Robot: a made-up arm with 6 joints.
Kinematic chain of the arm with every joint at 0, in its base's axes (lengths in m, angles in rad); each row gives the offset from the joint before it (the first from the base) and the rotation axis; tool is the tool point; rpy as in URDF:
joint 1: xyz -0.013 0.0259 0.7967 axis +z
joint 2: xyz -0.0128 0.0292 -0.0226 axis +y
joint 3: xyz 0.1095 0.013 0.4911 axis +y
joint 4: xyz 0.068 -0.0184 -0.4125 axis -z
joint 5: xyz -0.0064 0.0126 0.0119 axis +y
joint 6: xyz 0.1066 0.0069 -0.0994 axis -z
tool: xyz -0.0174 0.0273 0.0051 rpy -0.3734 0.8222 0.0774
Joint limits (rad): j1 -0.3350..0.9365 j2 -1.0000..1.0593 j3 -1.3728..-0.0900 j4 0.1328..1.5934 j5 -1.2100..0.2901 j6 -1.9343..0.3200
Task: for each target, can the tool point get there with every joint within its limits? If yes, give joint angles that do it. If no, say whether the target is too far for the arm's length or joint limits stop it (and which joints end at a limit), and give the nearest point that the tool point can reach.
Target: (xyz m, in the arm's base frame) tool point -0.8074 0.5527 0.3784
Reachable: no: joint limits stop it (at a limit: joint 1, joint 2, joint 3, joint 4, joint 5, joint 6) | nearest point 0.0034 0.1598 0.5136 | short by 0.911 m
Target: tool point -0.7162 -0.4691 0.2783
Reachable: no: joint limits stop it (at a limit: joint 1, joint 2, joint 3, joint 4, joint 6) | nearest point 0.0823 -0.0765 0.5402 | short by 0.928 m
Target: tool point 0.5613 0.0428 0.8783
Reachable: yes | joints 0.1103 0.2592 -0.8137 1.0349 -0.2056 -1.3261
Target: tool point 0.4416 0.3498 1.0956
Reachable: yes | joints 0.7325 0.0848 -0.9566 0.8159 -0.6882 -1.7380
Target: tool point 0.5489 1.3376 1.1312
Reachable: no: too far | nearest point 0.4125 0.7072 0.9813 | short by 0.662 m
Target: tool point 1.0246 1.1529 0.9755
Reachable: no: too far | nearest point 0.5460 0.6331 0.8834 | short by 0.713 m
